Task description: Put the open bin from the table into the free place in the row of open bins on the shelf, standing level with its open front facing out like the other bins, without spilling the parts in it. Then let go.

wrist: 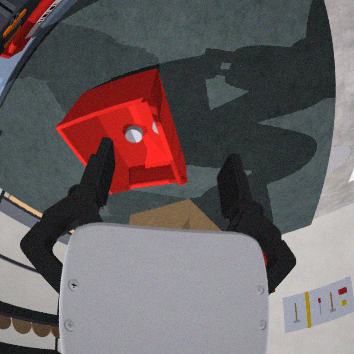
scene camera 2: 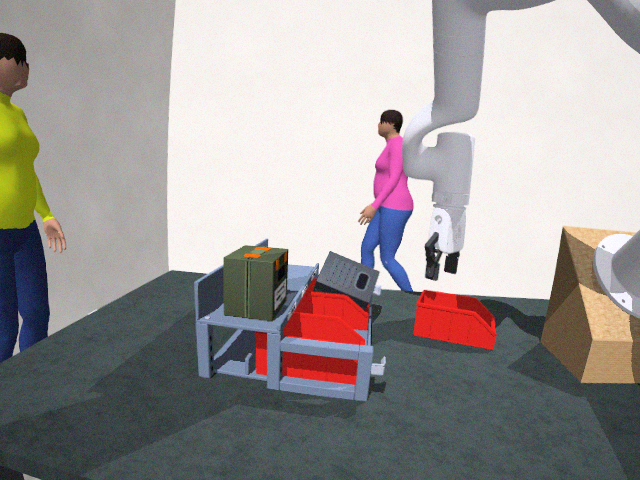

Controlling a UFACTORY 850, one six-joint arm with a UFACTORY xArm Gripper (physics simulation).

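The red open bin (scene camera 2: 452,322) (wrist: 112,95) stands upright on the table (scene camera 2: 439,413), apart from the shelf (scene camera 2: 362,379) (wrist: 6,72). In the wrist view a round grey part (wrist: 133,134) and part of a second one show inside it. My gripper (scene camera 2: 440,275) (wrist: 169,157) is open and empty, pointing down above the bin. In the wrist view the left finger overlaps the bin and the right finger is over the table beside it. In the scene view red bins (scene camera 2: 320,324) stand in the shelf's front row; the free place cannot be made out.
A dark green box (scene camera 2: 245,284) stands on the shelf's upper board. A grey perforated box (scene camera 2: 343,276) sits tilted over the row's far part. A wooden block (scene camera 2: 604,359) (wrist: 172,215) stands near the robot base. A person in pink (scene camera 2: 395,178) and one in yellow (scene camera 2: 15,155) stand beyond the table.
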